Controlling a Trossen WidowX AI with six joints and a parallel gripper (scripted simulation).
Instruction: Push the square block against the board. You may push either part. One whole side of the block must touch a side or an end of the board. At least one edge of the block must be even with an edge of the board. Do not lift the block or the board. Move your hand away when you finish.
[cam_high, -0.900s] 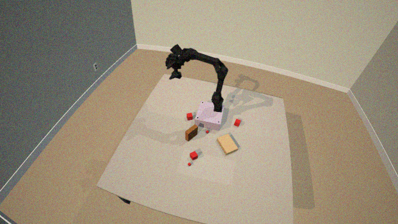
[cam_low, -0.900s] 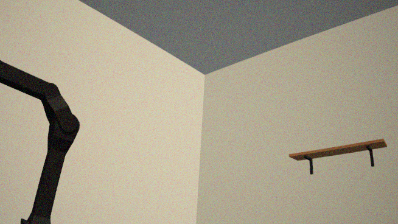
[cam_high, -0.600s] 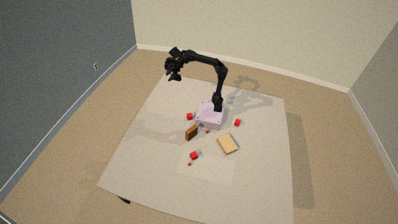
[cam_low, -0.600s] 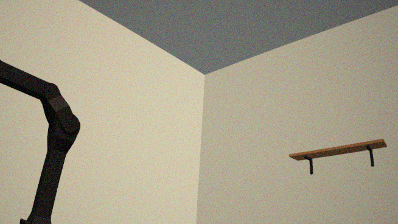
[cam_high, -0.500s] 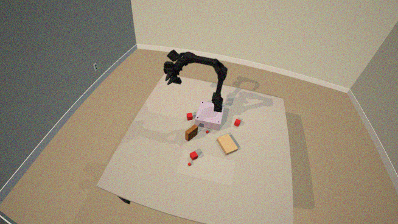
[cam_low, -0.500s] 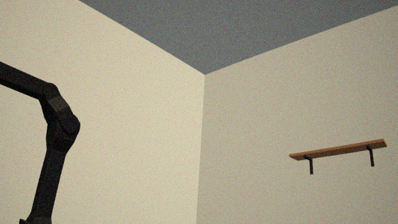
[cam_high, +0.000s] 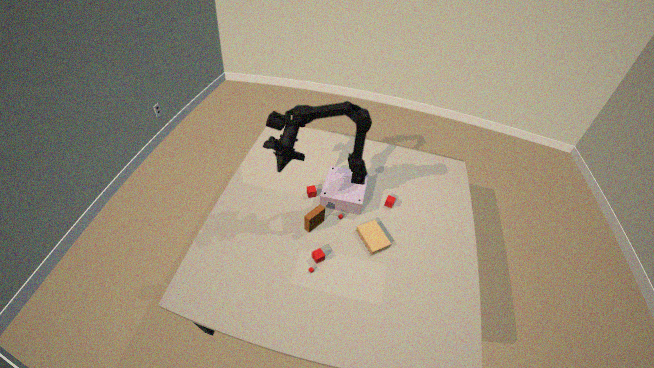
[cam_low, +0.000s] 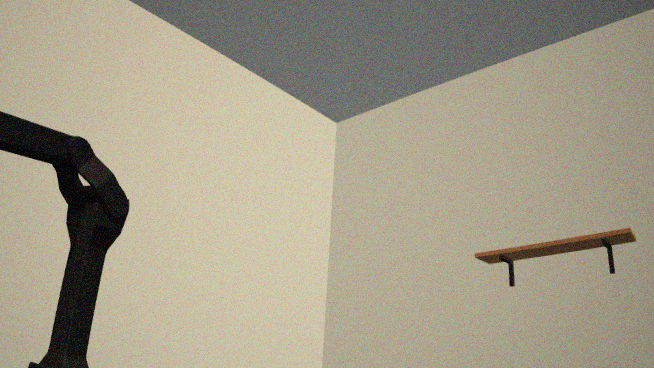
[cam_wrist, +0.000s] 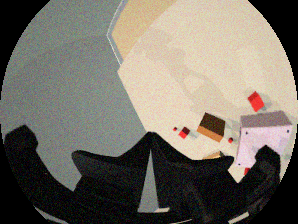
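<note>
Right now my gripper tip is 24 cm above the orange-brown square block, 15 cm to the right of it and 1 cm short of it. Round my gripper tip: tan board (42 cm to the left, 28 cm below, 4 cm ahead).
</note>
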